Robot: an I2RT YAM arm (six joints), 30 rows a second.
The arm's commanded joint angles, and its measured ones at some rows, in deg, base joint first. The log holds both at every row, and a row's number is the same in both.
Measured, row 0:
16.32, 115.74, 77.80, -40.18, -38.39, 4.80
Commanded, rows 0 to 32:
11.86, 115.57, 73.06, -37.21, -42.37, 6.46
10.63, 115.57, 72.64, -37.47, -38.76, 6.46
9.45, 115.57, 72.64, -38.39, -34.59, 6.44
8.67, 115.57, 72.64, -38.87, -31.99, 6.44
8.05, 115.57, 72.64, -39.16, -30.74, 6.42
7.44, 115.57, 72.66, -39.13, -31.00, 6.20
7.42, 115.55, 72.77, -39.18, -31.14, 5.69
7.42, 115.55, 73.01, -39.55, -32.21, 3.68
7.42, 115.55, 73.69, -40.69, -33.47, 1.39
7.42, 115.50, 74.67, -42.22, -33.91, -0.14
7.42, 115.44, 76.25, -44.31, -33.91, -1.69
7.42, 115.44, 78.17, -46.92, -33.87, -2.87
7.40, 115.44, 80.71, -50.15, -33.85, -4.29
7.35, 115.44, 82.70, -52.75, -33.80, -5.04
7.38, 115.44, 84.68, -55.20, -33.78, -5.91
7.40, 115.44, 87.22, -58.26, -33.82, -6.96
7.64, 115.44, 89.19, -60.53, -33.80, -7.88
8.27, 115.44, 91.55, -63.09, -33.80, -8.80
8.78, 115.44, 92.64, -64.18, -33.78, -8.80
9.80, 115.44, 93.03, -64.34, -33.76, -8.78
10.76, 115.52, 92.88, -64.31, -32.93, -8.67
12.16, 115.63, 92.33, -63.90, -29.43, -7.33
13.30, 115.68, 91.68, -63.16, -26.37, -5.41
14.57, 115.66, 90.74, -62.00, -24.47, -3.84
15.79, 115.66, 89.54, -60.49, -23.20, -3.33
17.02, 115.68, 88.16, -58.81, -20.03, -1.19
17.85, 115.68, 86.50, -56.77, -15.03, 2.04
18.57, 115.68, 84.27, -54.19, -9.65, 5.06
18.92, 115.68, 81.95, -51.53, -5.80, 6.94
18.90, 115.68, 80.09, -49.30, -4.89, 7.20
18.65, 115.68, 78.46, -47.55, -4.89, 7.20
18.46, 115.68, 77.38, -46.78, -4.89, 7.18
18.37, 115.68, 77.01, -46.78, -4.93, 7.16
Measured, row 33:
18.90, 114.52, 80.18, -47.24, -11.33, 5.37
